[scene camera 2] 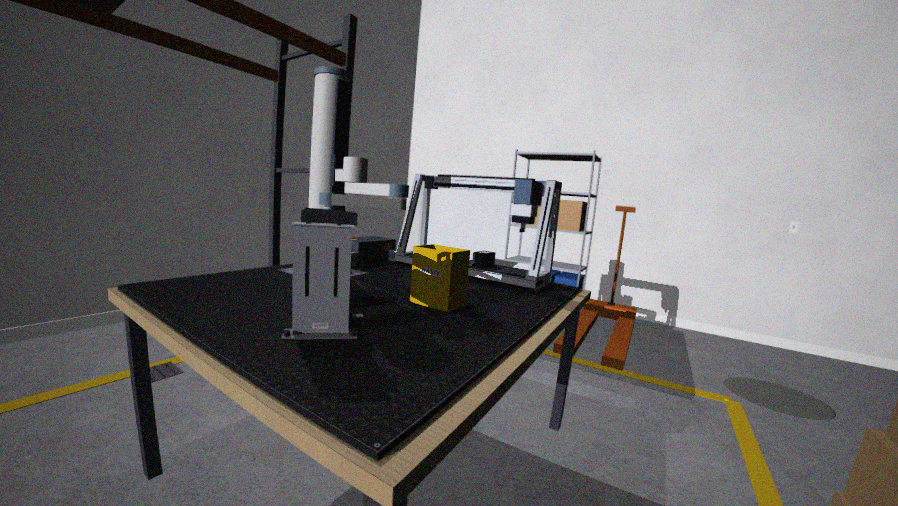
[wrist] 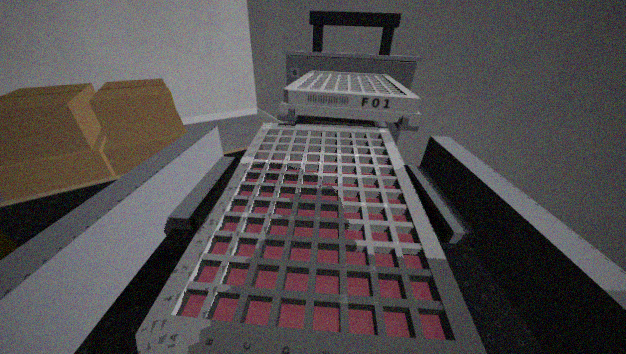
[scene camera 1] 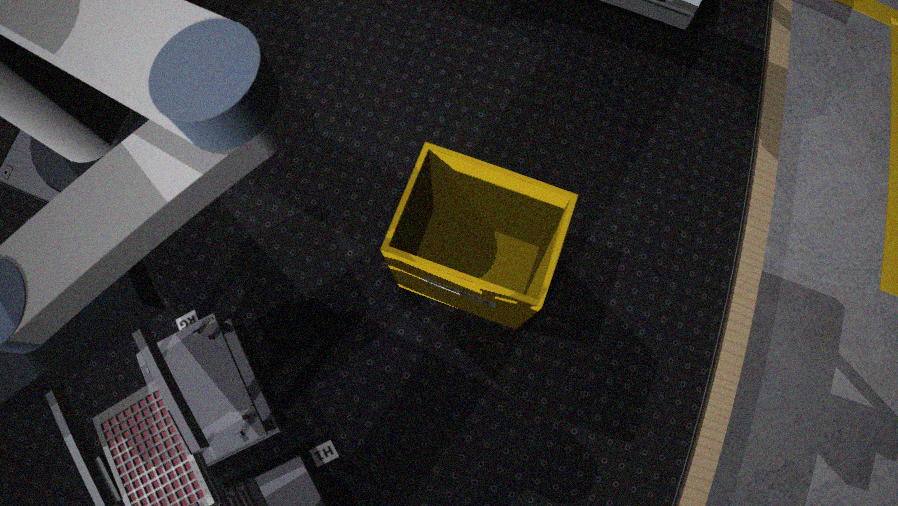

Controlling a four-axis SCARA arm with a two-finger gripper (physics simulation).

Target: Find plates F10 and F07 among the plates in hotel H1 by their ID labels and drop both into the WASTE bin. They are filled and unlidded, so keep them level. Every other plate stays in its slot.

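Where they show: gripper, between the fingertips: (wrist: 321,150) (scene camera 1: 154,479); arm's base, origin of its link: (scene camera 1: 99,125).
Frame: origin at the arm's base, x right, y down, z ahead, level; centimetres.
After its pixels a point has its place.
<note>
My gripper (scene camera 1: 150,455) @(x 35.1, y -25.9, z 45.5 cm) (wrist: 321,150) @(x 35.1, y -25.9, z 45.5 cm) is shut on a plate (scene camera 1: 150,433) @(x 31.9, y -24.7, z 43.1 cm) (wrist: 315,235) @(x 32.4, y -24.8, z 42.1 cm) with red-filled wells, its two fingers along the long sides. The plate looks roughly level and unlidded. Its ID label does not show. In the wrist view a plate labelled F01 (wrist: 350,95) @(x 38.7, y -27.8, z 47.5 cm) sits in a hotel (wrist: 290,64) @(x 42.4, y -28.4, z 61.3 cm) with a black handle, beyond the held plate. The H1 tag (scene camera 1: 324,452) @(x 31.7, y -1.3, z 54.7 cm) and a small part of a grey structure (scene camera 1: 289,480) @(x 36.6, y -2.1, z 51.8 cm) beside it show at the bottom of scene camera 1. The yellow open-topped WASTE bin (scene camera 1: 402,204) @(x 3.5, y -21.3, z 56.9 cm) (scene camera 2: 439,282) @(x 8.6, y -10.7, z 68.4 cm) stands on the dark mat.
The grey station (scene camera 1: 213,389) @(x 28.7, y -7.3, z 40.2 cm) beside the RG tag (scene camera 1: 186,321) @(x 22.8, y -1.3, z 30.4 cm) is close to the held plate. A grey tower (scene camera 2: 321,276) @(x 49.3, y -16.7, z 59.0 cm) stands near the robot column (scene camera 2: 322,138) @(x 6.6, y -59.8, z 3.6 cm). A gantry frame (scene camera 2: 549,232) @(x -56.6, y -27.3, z 85.3 cm) stands behind the bin. The wooden table edge (scene camera 1: 747,251) @(x -12.8, y 0.0, z 102.1 cm) runs down the right side.
</note>
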